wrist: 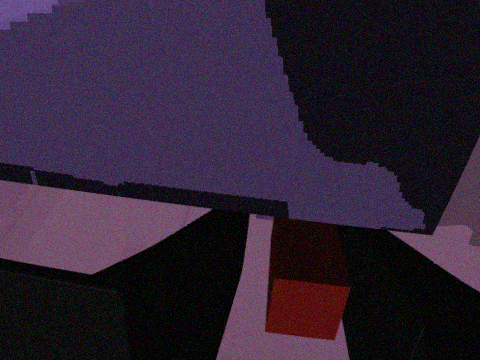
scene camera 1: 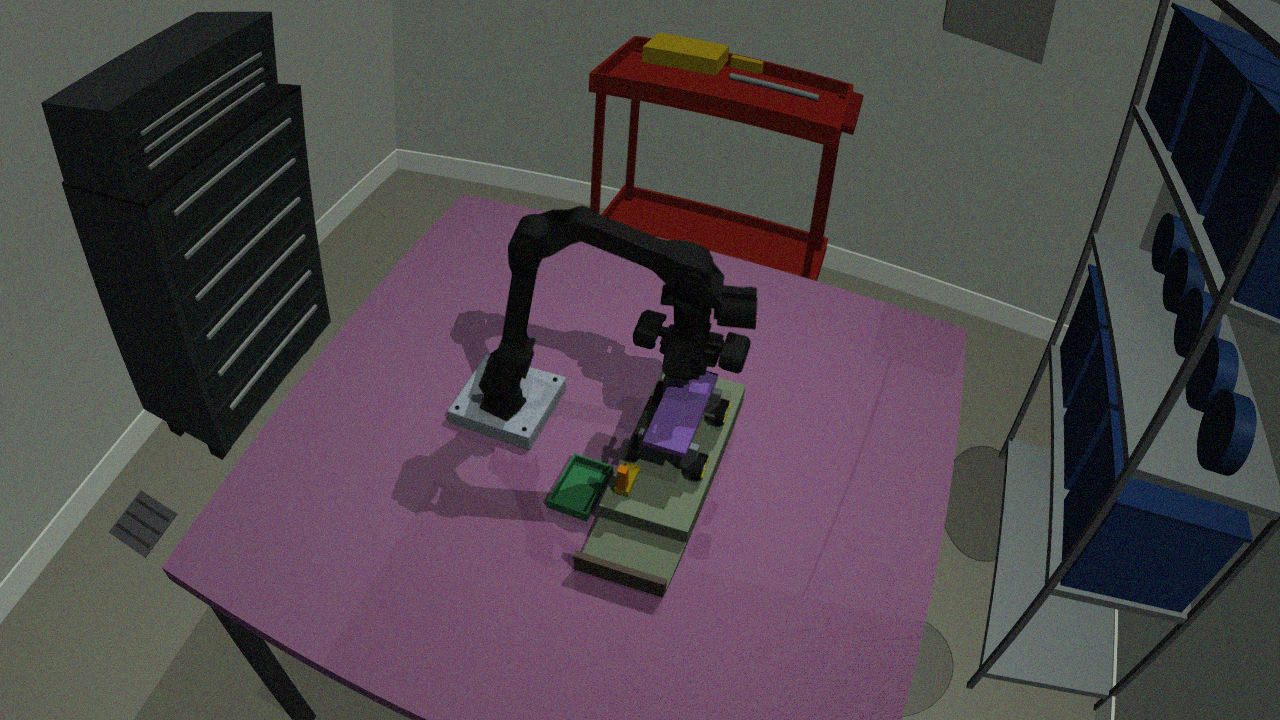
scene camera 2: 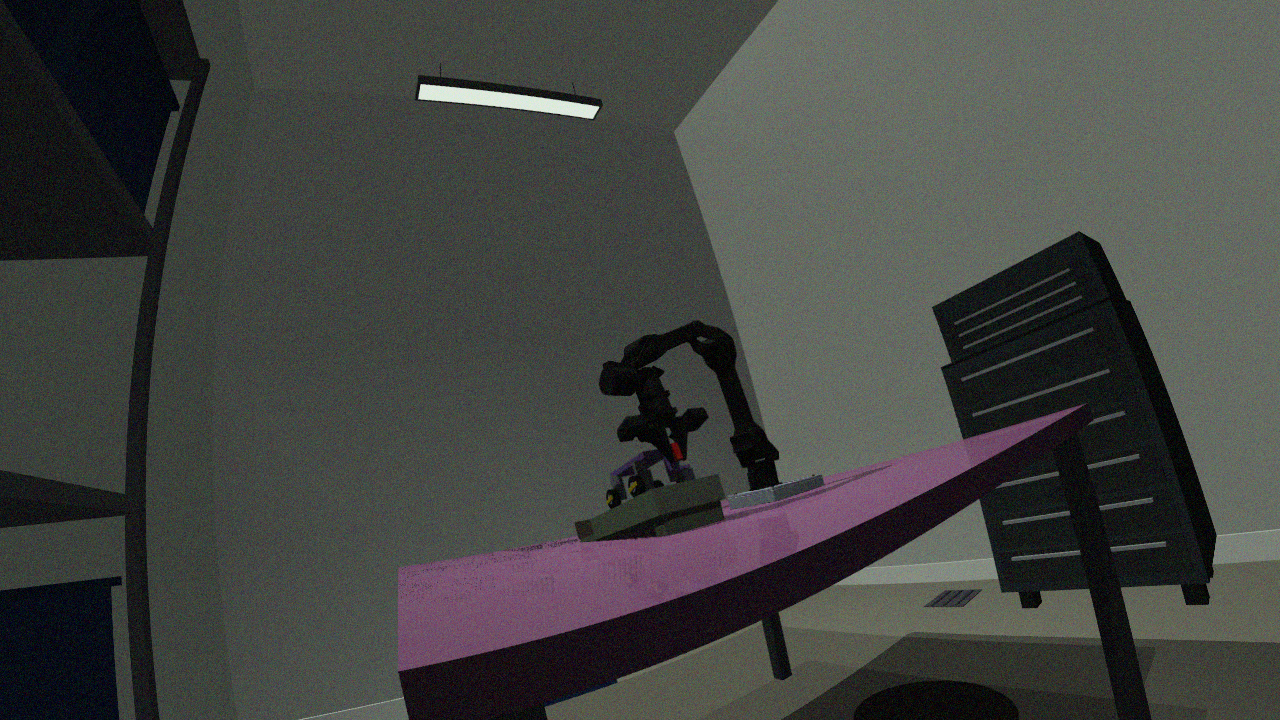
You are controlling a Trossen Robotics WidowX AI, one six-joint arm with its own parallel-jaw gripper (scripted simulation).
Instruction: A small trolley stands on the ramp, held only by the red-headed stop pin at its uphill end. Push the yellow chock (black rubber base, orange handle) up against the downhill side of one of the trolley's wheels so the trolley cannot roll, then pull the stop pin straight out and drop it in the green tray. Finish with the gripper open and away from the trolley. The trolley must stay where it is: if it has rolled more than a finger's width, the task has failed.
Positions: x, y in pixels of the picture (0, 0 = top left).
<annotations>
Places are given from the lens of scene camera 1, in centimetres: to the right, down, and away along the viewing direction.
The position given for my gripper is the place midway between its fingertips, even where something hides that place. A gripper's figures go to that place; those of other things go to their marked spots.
my gripper point(scene camera 1: 691, 367): 9, 1, 158
olive ramp point(scene camera 1: 665, 500): 4, 22, 145
</annotations>
